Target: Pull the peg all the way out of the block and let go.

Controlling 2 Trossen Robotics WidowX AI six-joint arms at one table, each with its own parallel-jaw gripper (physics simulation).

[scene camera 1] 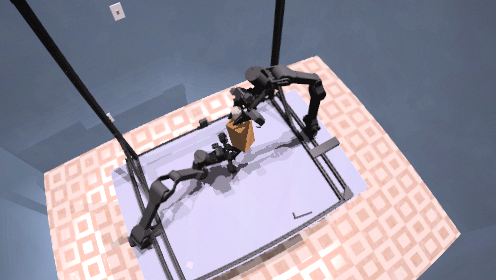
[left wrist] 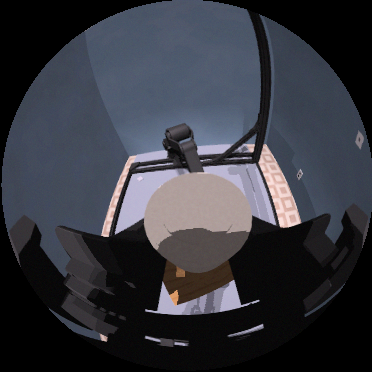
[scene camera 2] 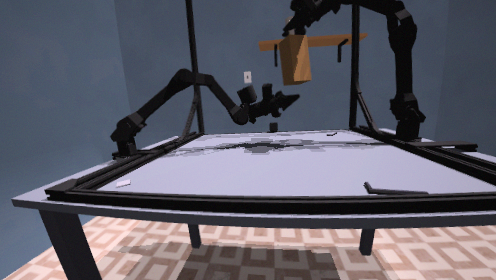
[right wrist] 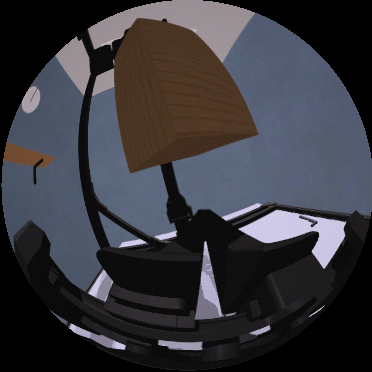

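Seen in the pictures: left gripper, between the fingertips: (scene camera 1: 230, 122) (left wrist: 193, 206) (scene camera 2: 283, 33) (right wrist: 150, 20); right gripper, between the fingertips: (scene camera 2: 299, 95) (right wrist: 203, 214); left arm's base, origin of its link: (scene camera 1: 310, 131) (scene camera 2: 406, 137); right arm's base, origin of its link: (scene camera 1: 145, 241) (left wrist: 173, 153) (scene camera 2: 128, 154).
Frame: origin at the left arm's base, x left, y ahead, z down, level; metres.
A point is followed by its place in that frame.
The wooden block (scene camera 1: 241, 137) @[x -0.004, y 0.436, z -0.338 m] (scene camera 2: 295, 61) @[x -0.002, y 0.420, z -0.284 m] (left wrist: 215, 281) @[x -0.062, y 0.392, z -0.372 m] (right wrist: 175, 95) @[x -0.055, y 0.453, z -0.229 m] hangs above the table, nearly upright, below my left gripper. The pale grey peg (scene camera 1: 236, 112) @[x -0.046, y 0.427, z -0.446 m] (left wrist: 198, 205) @[x -0.057, y 0.422, z -0.447 m] has its wide head toward the left wrist camera; the head hides its shaft and how deep it sits in the block. My left gripper (scene camera 1: 241, 119) (scene camera 2: 293, 32) (left wrist: 193, 206) @[x -0.053, y 0.451, z -0.395 m] is shut on the peg. My right gripper (scene camera 1: 239, 151) @[x -0.038, y 0.399, z -0.170 m] (scene camera 2: 297, 97) @[x -0.038, y 0.399, z -0.170 m] (right wrist: 203, 214) @[x -0.038, y 0.399, z -0.170 m] is shut and empty, with its fingertips a little below the block's lower end and apart from it in scene camera 2.
A black frame (scene camera 2: 240, 202) @[x 0.375, y 0.595, z 0.000 m] runs around the table edge. Black upright posts (scene camera 1: 276, 35) @[x -0.312, y 0.049, z -0.467 m] (scene camera 2: 192, 50) @[x -0.375, y 0.894, z -0.461 m] stand at the back. A small black angle piece (scene camera 1: 302, 215) @[x 0.344, y 0.322, z 0.011 m] (scene camera 2: 395, 191) @[x 0.346, y 0.320, z 0.012 m] lies near the front edge and a small white tile (scene camera 1: 189, 265) @[x 0.259, y 0.900, z 0.017 m] (scene camera 2: 123, 183) @[x 0.261, y 0.895, z 0.016 m] near a corner. A wooden shelf (scene camera 2: 334, 40) is on the wall.
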